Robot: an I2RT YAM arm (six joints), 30 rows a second.
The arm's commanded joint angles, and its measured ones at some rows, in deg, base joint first. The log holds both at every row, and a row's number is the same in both.
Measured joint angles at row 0: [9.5, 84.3, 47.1, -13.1, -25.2, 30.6]
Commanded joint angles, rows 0 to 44: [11.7, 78.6, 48.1, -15.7, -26.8, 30.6]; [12.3, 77.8, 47.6, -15.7, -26.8, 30.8]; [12.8, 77.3, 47.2, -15.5, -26.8, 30.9]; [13.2, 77.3, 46.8, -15.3, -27.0, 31.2]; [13.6, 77.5, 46.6, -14.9, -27.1, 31.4]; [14.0, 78.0, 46.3, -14.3, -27.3, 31.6]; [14.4, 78.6, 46.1, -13.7, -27.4, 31.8]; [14.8, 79.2, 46.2, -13.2, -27.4, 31.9]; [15.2, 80.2, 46.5, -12.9, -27.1, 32.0]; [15.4, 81.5, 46.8, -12.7, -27.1, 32.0]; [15.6, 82.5, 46.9, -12.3, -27.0, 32.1]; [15.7, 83.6, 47.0, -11.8, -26.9, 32.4]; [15.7, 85.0, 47.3, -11.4, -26.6, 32.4]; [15.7, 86.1, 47.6, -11.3, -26.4, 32.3]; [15.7, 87.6, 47.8, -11.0, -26.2, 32.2]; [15.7, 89.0, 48.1, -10.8, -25.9, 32.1]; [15.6, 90.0, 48.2, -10.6, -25.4, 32.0]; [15.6, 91.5, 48.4, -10.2, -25.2, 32.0]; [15.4, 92.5, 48.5, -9.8, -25.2, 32.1]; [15.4, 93.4, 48.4, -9.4, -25.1, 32.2]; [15.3, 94.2, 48.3, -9.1, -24.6, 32.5]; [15.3, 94.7, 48.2, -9.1, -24.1, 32.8]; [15.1, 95.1, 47.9, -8.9, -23.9, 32.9]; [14.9, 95.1, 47.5, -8.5, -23.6, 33.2]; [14.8, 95.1, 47.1, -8.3, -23.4, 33.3]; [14.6, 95.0, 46.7, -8.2, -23.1, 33.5]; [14.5, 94.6, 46.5, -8.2, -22.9, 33.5]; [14.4, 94.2, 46.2, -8.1, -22.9, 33.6]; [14.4, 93.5, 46.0, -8.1, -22.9, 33.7]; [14.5, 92.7, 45.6, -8.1, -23.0, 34.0]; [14.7, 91.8, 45.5, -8.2, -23.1, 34.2]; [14.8, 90.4, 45.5, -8.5, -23.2, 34.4]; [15.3, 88.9, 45.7, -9.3, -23.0, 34.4]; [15.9, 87.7, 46.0, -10.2, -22.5, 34.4]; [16.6, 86.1, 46.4, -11.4, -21.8, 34.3]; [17.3, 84.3, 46.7, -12.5, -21.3, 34.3]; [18.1, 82.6, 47.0, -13.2, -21.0, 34.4]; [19.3, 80.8, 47.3, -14.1, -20.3, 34.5]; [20.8, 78.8, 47.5, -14.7, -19.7, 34.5]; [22.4, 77.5, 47.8, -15.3, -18.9, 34.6]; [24.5, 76.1, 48.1, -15.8, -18.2, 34.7]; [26.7, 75.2, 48.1, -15.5, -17.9, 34.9]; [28.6, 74.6, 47.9, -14.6, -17.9, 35.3]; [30.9, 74.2, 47.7, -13.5, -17.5, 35.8]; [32.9, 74.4, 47.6, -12.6, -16.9, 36.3]
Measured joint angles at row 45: [28.5, 74.8, 47.0, -12.4, -18.9, 34.8]
